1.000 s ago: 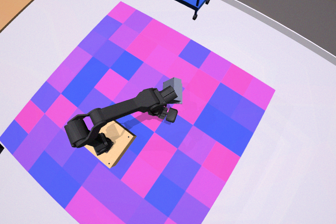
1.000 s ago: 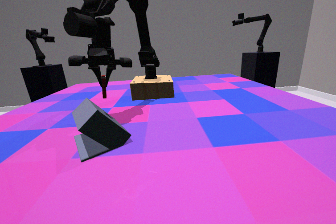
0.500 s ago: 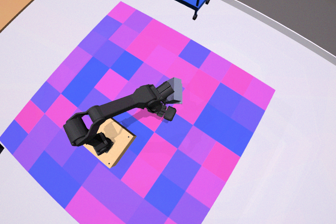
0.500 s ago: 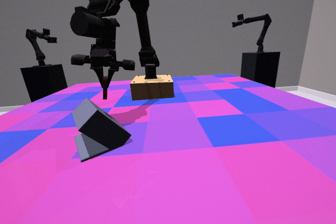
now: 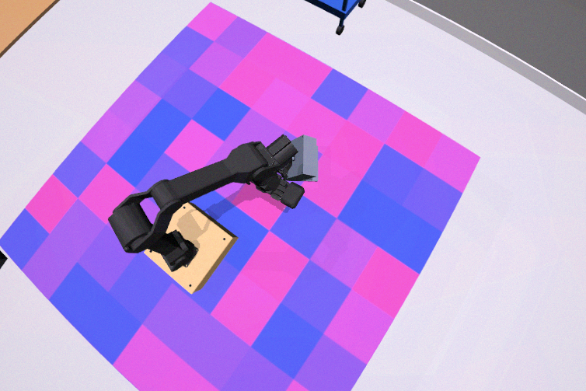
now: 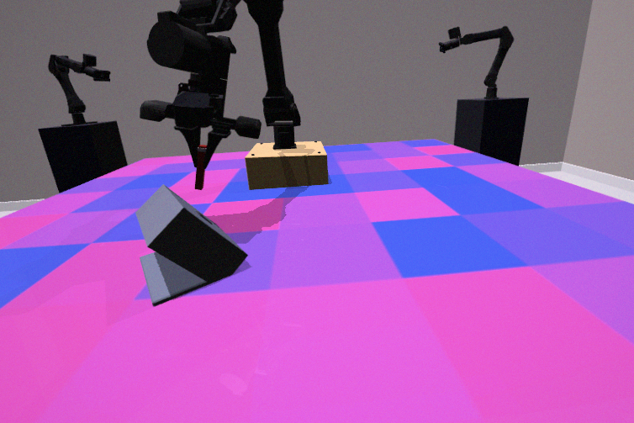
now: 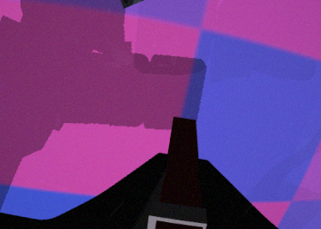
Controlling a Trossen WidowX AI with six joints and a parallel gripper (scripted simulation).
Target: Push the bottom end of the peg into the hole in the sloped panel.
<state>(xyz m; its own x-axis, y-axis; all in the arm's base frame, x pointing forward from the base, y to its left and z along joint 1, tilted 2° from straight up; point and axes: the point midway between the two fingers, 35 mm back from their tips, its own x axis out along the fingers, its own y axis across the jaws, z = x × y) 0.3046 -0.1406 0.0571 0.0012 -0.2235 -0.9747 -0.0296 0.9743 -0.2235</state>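
The sloped panel lies 140 mm ahead of my gripper tip, 60 mm below it and 10 mm to the left of it. The rest, counted from my gripper tip: red peg (20 mm above).
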